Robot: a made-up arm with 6 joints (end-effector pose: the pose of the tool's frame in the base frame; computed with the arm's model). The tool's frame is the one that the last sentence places.
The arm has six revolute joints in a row. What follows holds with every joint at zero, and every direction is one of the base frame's.
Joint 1 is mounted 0.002 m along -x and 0.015 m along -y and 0.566 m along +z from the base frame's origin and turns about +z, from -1.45 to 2.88 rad.
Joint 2 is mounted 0.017 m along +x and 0.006 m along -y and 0.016 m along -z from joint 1 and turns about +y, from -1.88 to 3.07 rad.
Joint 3 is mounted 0.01 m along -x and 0.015 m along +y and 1.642 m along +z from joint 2 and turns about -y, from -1.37 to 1.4 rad.
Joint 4 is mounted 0.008 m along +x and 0.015 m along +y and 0.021 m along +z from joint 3 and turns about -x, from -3.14 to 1.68 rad.
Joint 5 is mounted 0.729 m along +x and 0.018 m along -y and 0.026 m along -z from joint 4 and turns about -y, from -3.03 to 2.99 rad.
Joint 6 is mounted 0.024 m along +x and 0.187 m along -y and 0.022 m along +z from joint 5 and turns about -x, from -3.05 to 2.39 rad.
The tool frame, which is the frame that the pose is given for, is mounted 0.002 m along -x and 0.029 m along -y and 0.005 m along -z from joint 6; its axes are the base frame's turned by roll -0.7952, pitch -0.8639 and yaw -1.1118 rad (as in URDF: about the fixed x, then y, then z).
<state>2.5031 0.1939 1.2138 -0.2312 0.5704 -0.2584</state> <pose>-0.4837 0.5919 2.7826 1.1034 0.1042 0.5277</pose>
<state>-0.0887 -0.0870 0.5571 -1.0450 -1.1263 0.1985</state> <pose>0.5879 -0.1302 2.4857 -0.6912 -0.1516 -0.4937</pose>
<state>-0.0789 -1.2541 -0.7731 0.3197 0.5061 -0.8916</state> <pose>-0.9220 -0.1329 1.4667 -0.0555 -0.7901 -1.4328</pose>
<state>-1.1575 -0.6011 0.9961 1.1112 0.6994 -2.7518</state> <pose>-0.5008 0.9876 2.6373 -0.2597 -1.2610 -1.1864</pose>
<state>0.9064 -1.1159 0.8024 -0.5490 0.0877 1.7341</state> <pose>-0.8955 -1.4239 1.9932 0.3191 -1.1773 -2.5130</pose>
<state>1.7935 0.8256 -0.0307 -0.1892 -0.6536 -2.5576</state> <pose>-0.2323 1.6582 1.0679 -1.3554 1.6883 -0.5969</pose>
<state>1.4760 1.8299 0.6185 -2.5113 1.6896 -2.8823</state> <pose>-0.0019 1.7789 -0.5577 2.1866 0.6462 -1.0879</pose>
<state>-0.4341 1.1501 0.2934 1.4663 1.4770 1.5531</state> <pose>1.9377 -0.9112 0.8604 1.1929 2.6082 0.5652</pose>
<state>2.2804 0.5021 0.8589 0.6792 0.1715 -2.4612</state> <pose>-0.8622 1.1780 2.3732 -0.0963 0.6642 1.4091</pose>
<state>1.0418 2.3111 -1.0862 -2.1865 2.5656 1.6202</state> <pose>0.1345 0.5969 -0.2629 0.6055 1.2276 -0.2135</pose>
